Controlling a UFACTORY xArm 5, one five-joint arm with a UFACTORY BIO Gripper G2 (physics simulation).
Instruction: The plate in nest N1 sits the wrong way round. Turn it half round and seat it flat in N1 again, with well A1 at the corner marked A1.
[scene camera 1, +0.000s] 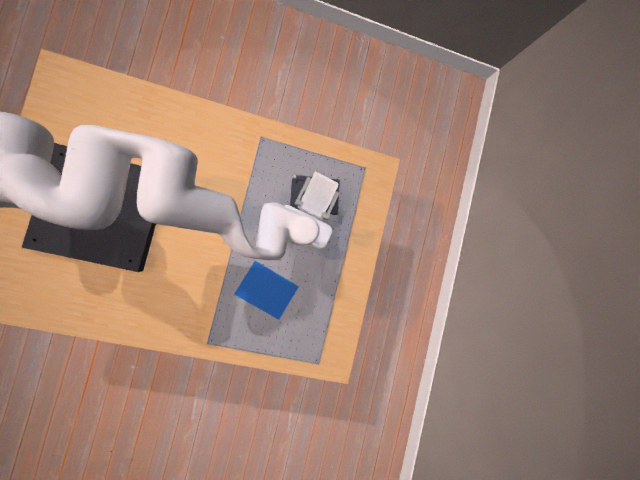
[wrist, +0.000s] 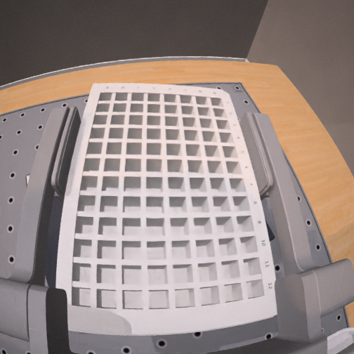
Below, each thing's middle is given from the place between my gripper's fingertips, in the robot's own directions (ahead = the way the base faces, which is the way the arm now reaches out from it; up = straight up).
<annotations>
Right now the blue rectangle (scene camera 1: 263, 288) is 360 mm to the right of my hand, 140 mm behind it and 80 mm below it. From my hand the other things lie so: white well plate (scene camera 1: 321, 189) (30 mm to the right, 10 mm below, 10 mm behind); then dark nest N1 (wrist: 56, 210) (70 mm below, 20 mm to the right, 20 mm behind).
</annotations>
